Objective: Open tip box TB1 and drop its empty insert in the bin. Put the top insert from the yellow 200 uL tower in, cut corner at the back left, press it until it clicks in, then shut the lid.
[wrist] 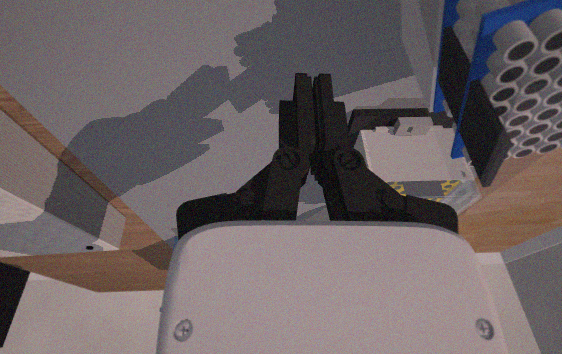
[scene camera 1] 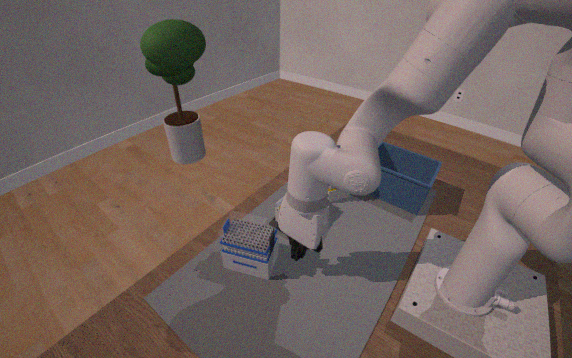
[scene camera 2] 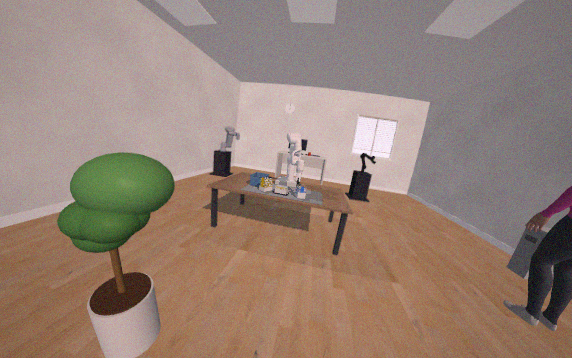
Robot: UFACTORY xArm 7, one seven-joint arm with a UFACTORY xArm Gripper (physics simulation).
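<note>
Tip box TB1 (scene camera 2: 281, 189) (wrist: 407, 155) is white, with yellow pattern and clear plastic at its far edge in the wrist view; it sits in a black holder, and its latch tab faces the camera. The arm mostly hides it in scene camera 1, and its lid's position is unclear. My gripper (scene camera 1: 298, 254) (wrist: 308, 94) is shut and empty, beside TB1 and above the mat. The yellow tower (scene camera 2: 265, 183) stands beyond TB1; a yellow bit of the tower (scene camera 1: 331, 190) shows behind the arm. The blue bin (scene camera 1: 407, 187) (scene camera 2: 258, 178) stands at the mat's far end.
A white rack with blue-edged tiers and grey tips (scene camera 1: 248, 252) (scene camera 2: 301, 193) (wrist: 525, 95) stands close beside TB1 and my gripper. The grey mat (scene camera 1: 310, 315) lies beneath them. The arm's base plate (scene camera 1: 425, 285) is at the right. A person (scene camera 2: 550, 260) stands at the right, away from the table.
</note>
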